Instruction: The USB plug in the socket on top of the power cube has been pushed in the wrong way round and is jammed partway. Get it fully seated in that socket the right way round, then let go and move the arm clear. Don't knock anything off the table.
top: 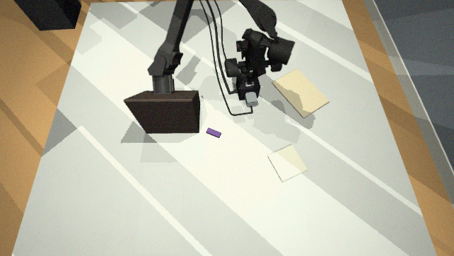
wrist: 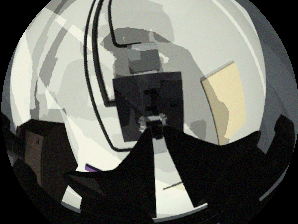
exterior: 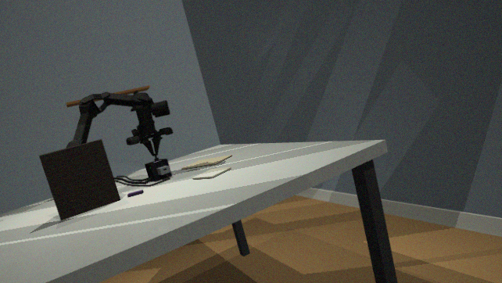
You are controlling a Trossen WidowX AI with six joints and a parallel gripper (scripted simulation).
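My gripper tip is 10 mm above the USB plug. From my gripper tip the other things lie so: small purple stick 160 mm to the right, 150 mm behind, 100 mm below.
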